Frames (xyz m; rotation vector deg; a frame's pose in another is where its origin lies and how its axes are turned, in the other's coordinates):
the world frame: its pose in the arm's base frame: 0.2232 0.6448 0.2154 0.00 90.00 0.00
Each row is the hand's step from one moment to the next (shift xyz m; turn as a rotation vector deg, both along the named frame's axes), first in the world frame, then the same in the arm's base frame.
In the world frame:
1: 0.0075 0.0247 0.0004 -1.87 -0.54 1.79
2: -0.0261 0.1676 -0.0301 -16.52 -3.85 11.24
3: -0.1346 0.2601 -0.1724 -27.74 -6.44 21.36
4: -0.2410 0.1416 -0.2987 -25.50 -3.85 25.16
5: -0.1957 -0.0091 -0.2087 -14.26 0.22 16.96
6: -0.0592 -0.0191 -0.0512 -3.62 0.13 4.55
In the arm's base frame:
1: 0.0004 0.0247 -0.0075 1.79 -0.54 1.87
2: -0.0301 0.1676 0.0261 11.24 -3.85 16.52
3: -0.1724 0.2601 0.1346 21.36 -6.44 27.74
4: -0.2987 0.1416 0.2410 25.16 -3.85 25.50
5: -0.2087 -0.0091 0.1957 16.96 0.22 14.26
6: -0.0512 -0.0191 0.0592 4.55 0.13 3.62

